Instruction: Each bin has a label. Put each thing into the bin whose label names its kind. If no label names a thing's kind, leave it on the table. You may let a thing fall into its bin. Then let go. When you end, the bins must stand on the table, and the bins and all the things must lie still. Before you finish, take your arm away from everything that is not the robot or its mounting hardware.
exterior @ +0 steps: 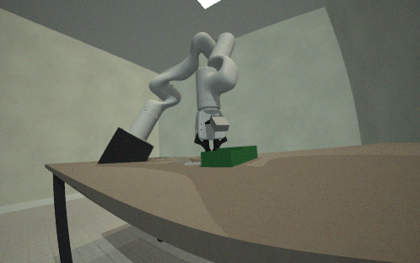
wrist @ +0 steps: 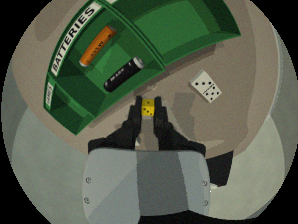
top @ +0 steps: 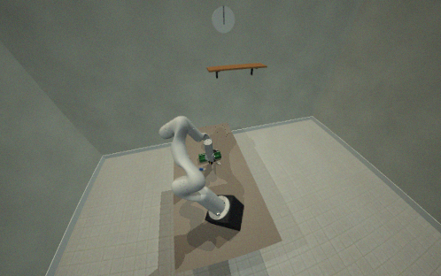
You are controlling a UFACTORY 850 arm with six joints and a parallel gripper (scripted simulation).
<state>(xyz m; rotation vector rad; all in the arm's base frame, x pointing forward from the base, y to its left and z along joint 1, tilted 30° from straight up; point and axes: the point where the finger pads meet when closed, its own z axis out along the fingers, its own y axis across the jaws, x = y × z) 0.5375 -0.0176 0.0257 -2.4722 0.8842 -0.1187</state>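
Right now my hand is 50 mm short of the black battery and 10 mm above it. Also, from my hand: white domino 20 mm behind, 80 mm to the right, 20 mm below; orange battery 100 mm ahead, 10 mm below; yellow die 10 mm below.
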